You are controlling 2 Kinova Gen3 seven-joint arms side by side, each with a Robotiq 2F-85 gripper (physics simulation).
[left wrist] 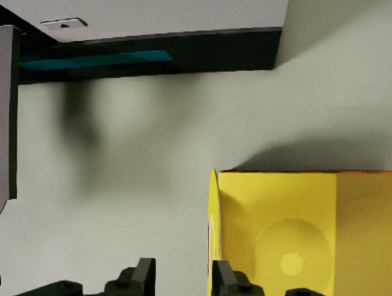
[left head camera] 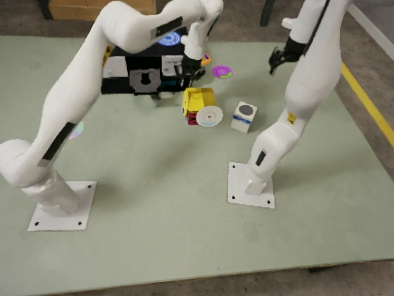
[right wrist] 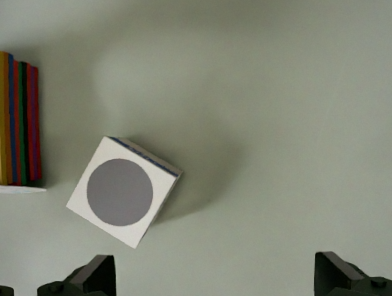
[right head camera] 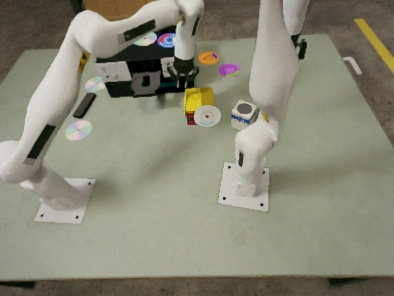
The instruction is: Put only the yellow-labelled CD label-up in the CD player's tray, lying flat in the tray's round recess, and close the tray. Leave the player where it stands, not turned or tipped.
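Places are measured from the left arm's base along level axes (x ahead, y up, z right), in metres.
Where they show: left gripper, fingertip midpoint: (left wrist: 183,280) (left head camera: 184,86) (right head camera: 181,86); right gripper, fingertip midpoint: (left head camera: 283,74) (right wrist: 214,277); left arm's base, link origin: (left head camera: 64,204) (right head camera: 66,199); right arm's base, link origin: (left head camera: 250,183) (right head camera: 244,185).
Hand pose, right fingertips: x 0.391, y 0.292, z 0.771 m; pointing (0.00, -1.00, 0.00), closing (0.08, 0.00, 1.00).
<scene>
Things, the pixels of their centre, and the offset from my right fingertips. "*": a spot on its surface instead.
- yellow-labelled CD, body centre: (left wrist: 212,255) (left head camera: 185,102) dz -0.354, dx +0.072, dy -0.233 m
- yellow top, surface spot: (left wrist: 362,225) (right head camera: 203,92) (left head camera: 204,92) * dz -0.267, dx +0.110, dy -0.199 m
- white disc, body centre: (right head camera: 207,116) (left head camera: 209,116) dz -0.247, dx -0.008, dy -0.234 m
- tea box, body centre: (right wrist: 129,187) (right head camera: 243,116) (left head camera: 243,117) dz -0.089, dx +0.006, dy -0.244 m
- remote, body centre: (right head camera: 84,105) dz -0.869, dx +0.099, dy -0.282 m
The yellow-labelled CD (left head camera: 185,100) (left wrist: 214,200) stands upright on edge against the left side of a stack of cases with a yellow top (left head camera: 204,94) (right head camera: 202,95) (left wrist: 362,225). The black CD player (left head camera: 115,67) (right head camera: 116,71) (left wrist: 175,17) has its grey tray (left head camera: 135,83) (right head camera: 136,86) (left wrist: 5,125) out. My left gripper (left head camera: 191,80) (right head camera: 184,82) (left wrist: 183,280) is part open and empty, pointing down above the CD's edge; in the left wrist view its right finger overlaps that edge. My right gripper (left head camera: 273,62) (right head camera: 301,48) (right wrist: 214,277) is wide open and empty, up at the right.
A white disc (left head camera: 202,118) (right head camera: 200,118) leans on the stack's front. A tea box (left head camera: 243,121) (right head camera: 242,120) (right wrist: 120,192) stands right of it. Purple (left head camera: 217,70) (right head camera: 225,68) and orange (right head camera: 203,59) discs lie right of the player, a remote (right head camera: 85,105) and shiny discs (right head camera: 72,132) left.
</scene>
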